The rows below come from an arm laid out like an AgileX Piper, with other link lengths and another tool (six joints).
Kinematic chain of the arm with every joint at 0, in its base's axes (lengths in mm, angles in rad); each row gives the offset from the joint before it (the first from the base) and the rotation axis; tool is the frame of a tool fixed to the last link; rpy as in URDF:
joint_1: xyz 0 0 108.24 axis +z
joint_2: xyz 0 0 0 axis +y
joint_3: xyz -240.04 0 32.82 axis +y
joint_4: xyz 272.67 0 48.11 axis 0.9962 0 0.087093
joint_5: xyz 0 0 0 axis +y
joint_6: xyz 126.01 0 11.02 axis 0.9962 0 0.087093
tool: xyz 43.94 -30 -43.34 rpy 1.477 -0.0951 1.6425
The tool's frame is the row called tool.
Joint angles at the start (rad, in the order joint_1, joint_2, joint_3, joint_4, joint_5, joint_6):
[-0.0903 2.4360 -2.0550 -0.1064 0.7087 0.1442]
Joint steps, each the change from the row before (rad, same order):
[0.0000 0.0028 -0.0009 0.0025 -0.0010 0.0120]
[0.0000 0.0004 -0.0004 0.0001 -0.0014 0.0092]
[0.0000 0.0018 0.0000 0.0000 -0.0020 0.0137]
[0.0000 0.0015 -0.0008 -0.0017 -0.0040 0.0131]
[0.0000 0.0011 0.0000 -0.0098 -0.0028 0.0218]
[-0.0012 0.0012 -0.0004 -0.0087 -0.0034 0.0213]
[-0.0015 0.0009 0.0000 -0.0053 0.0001 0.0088]
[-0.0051 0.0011 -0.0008 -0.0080 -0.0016 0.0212]
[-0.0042 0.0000 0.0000 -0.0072 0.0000 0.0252]
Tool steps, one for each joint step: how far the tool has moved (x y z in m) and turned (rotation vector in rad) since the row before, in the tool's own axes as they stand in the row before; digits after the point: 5 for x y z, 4 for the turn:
[0.00080 -0.00107 0.00110 0.0004 0.0015 0.0138]
[0.00047 -0.00010 0.00020 -0.0019 0.0004 0.0092]
[0.00056 -0.00080 0.00084 -0.0010 0.0002 0.0135]
[0.00047 0.00003 0.00068 -0.0042 -0.0001 0.0115]
[-0.00032 -0.00013 0.00043 -0.0044 -0.0054 0.0140]
[-0.00075 0.00014 0.00045 -0.0053 -0.0050 0.0153]
[-0.00117 -0.00018 0.00024 -0.0006 -0.0043 0.0059]
[-0.00270 0.00040 0.00025 -0.0045 -0.0071 0.0190]
[-0.00200 0.00004 -0.00009 -0.0035 -0.0066 0.0230]

